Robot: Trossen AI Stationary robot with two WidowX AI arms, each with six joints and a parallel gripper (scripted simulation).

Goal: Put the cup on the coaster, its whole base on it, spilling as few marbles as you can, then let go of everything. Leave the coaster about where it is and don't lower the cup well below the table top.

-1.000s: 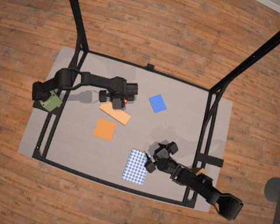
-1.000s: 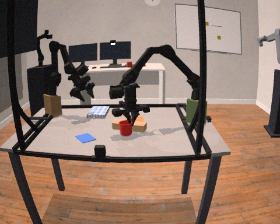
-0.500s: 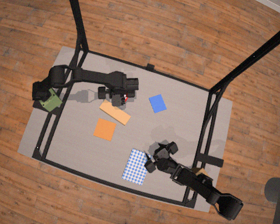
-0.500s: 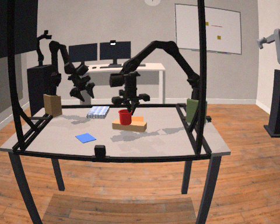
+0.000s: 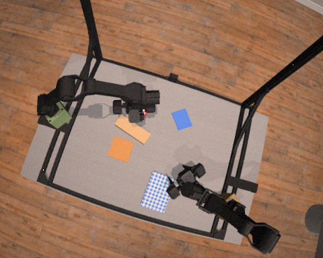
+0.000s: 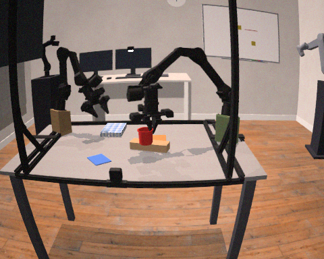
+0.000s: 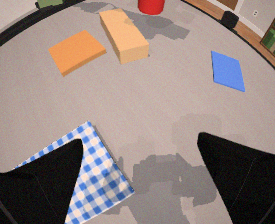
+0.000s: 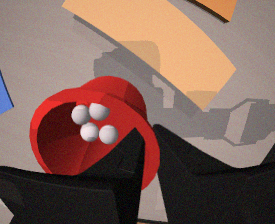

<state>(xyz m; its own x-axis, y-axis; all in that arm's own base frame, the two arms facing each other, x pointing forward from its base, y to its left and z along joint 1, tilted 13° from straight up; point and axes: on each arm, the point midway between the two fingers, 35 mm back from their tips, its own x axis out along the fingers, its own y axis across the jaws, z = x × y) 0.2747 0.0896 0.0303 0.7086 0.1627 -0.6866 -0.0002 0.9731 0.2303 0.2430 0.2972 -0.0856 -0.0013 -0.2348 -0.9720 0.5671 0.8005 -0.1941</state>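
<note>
Now: the red cup 2 cm behind my right hand, 2 cm to the left of it and 4 cm below it. The rest, counted from my right hand: orange square slab: 18 cm ahead, 2 cm to the left, 13 cm below; tan block: 6 cm ahead, 3 cm to the left, 11 cm below; blue square coaster: 12 cm behind, 22 cm to the left, 13 cm below.
</note>
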